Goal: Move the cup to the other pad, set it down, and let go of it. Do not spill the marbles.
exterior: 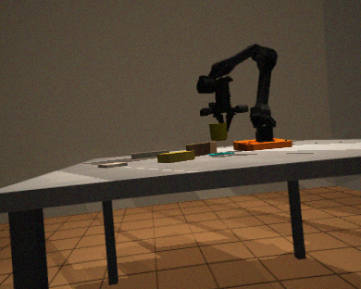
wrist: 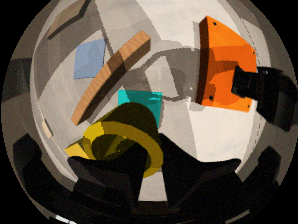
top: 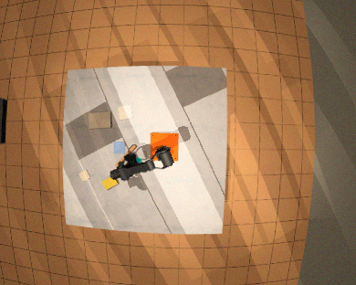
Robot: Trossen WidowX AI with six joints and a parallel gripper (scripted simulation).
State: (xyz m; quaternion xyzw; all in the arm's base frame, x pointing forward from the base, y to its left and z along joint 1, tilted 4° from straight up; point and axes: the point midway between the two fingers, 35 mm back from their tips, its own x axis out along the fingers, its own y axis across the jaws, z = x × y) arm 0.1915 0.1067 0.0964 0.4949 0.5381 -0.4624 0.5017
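The teal pad is 3 cm ahead of my gripper tip and 10 cm below it. Also, from my gripper tip: light blue pad: 16 cm ahead, 10 cm to the right, 10 cm below; long wooden bar: 9 cm ahead, 5 cm to the right, 7 cm below; olive-yellow cup: 2 cm ahead.
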